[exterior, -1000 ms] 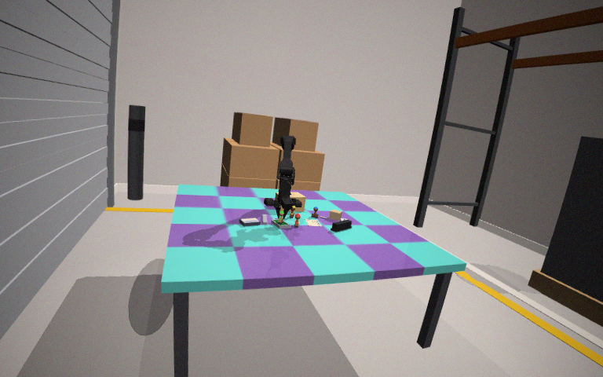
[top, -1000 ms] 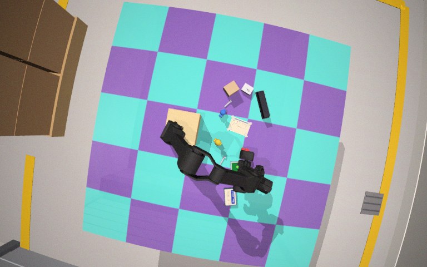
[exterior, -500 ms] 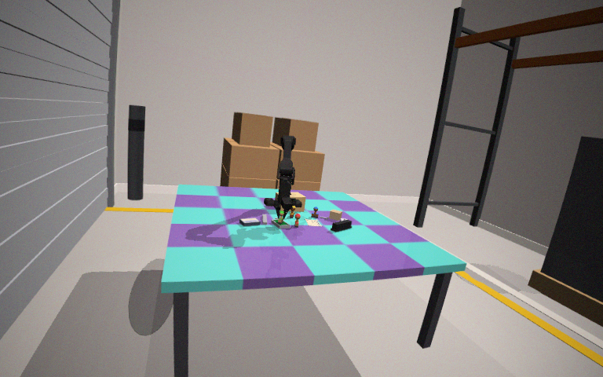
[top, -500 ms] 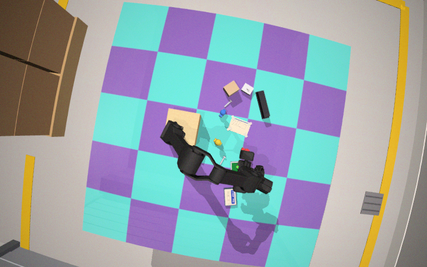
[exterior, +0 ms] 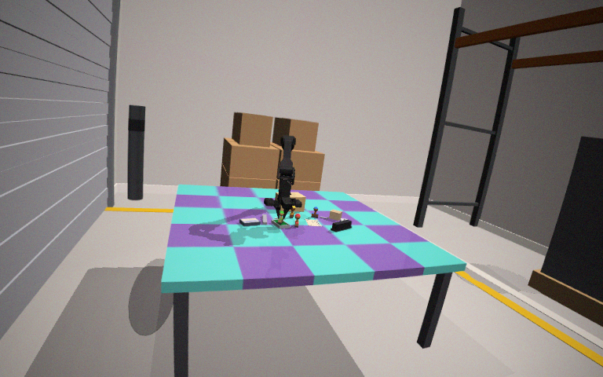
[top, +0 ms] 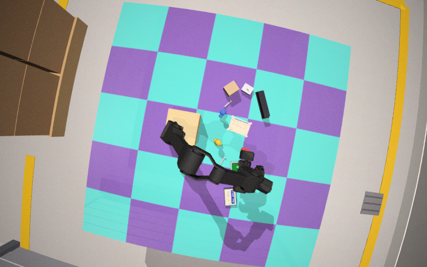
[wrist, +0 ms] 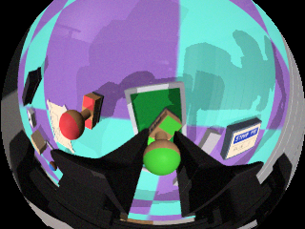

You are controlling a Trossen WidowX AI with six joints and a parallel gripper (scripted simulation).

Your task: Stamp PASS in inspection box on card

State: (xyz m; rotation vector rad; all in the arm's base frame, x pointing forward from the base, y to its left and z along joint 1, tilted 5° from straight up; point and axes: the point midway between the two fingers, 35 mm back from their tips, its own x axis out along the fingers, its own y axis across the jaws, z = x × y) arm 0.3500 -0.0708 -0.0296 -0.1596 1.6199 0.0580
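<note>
My gripper tip is 3 cm above the green ink pad. The rest, counted from my gripper tip: red-knobbed stamp 9 cm to the left, 2 cm below, 1 cm behind; green-knobbed stamp right at my gripper tip; grey strip 8 cm to the right, 6 cm behind, 3 cm below.
</note>
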